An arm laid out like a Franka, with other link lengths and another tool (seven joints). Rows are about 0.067 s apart.
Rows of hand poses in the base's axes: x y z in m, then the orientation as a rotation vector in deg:
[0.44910 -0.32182 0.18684 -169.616 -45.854 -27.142]
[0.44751 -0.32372 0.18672 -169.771 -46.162 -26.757]
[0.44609 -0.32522 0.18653 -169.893 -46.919 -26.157]
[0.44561 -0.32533 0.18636 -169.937 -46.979 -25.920]
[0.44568 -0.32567 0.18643 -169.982 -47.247 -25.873]
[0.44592 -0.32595 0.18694 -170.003 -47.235 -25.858]
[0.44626 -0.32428 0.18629 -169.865 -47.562 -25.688]
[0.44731 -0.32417 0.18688 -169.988 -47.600 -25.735]
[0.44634 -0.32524 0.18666 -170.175 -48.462 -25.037]
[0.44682 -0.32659 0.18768 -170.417 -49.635 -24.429]
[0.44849 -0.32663 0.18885 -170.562 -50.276 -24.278]
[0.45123 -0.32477 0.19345 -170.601 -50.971 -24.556]
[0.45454 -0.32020 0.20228 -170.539 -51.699 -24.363]
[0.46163 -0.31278 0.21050 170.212 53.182 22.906]
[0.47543 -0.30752 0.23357 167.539 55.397 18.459]
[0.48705 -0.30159 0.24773 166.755 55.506 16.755]
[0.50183 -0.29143 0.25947 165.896 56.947 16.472]
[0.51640 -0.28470 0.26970 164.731 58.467 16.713]
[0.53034 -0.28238 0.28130 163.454 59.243 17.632]
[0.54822 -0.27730 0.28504 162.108 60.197 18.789]
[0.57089 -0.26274 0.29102 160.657 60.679 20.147]
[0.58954 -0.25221 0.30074 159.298 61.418 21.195]
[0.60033 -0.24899 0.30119 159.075 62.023 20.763]
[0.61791 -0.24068 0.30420 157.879 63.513 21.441]
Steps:
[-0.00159 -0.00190 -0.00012 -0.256 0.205 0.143]
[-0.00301 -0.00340 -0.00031 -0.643 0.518 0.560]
[-0.00349 -0.00351 -0.00048 -0.710 0.661 0.589]
[-0.00342 -0.00385 -0.00041 -0.845 0.663 0.730]
[-0.00318 -0.00413 0.00010 -0.861 0.670 0.717]
[-0.00284 -0.00246 -0.00055 -0.854 0.775 0.953]
[-0.00179 -0.00235 0.00004 -0.978 0.723 0.934]
[-0.00276 -0.00342 -0.00018 -1.472 1.077 1.391]
[-0.00228 -0.00477 0.00084 -2.129 1.335 2.000]
[-0.00061 -0.00481 0.00201 -2.496 1.355 2.320]
[0.00213 -0.00295 0.00661 -2.772 1.109 2.688]
[0.00544 0.00162 0.01544 -2.989 1.179 3.123]
[0.01253 0.00904 0.02366 -3.702 1.926 4.045]
[0.02633 0.01430 0.04673 -6.940 3.793 5.607]
[0.03795 0.02023 0.06089 -8.086 4.566 5.724]
[0.05273 0.03039 0.07263 -8.639 4.554 6.723]
[0.06730 0.03712 0.08286 -9.301 4.138 7.801]
[0.08124 0.03944 0.09446 -10.039 3.232 8.402]
[0.09912 0.04452 0.09820 -10.719 2.168 9.135]
[0.12179 0.05908 0.10418 -11.530 0.910 9.571]
[0.14044 0.06961 0.11390 -12.267 -0.116 10.179]
[0.15123 0.07283 0.11435 -12.444 0.118 10.606]
[0.16881 0.08114 0.11736 -12.935 -0.574 11.716]

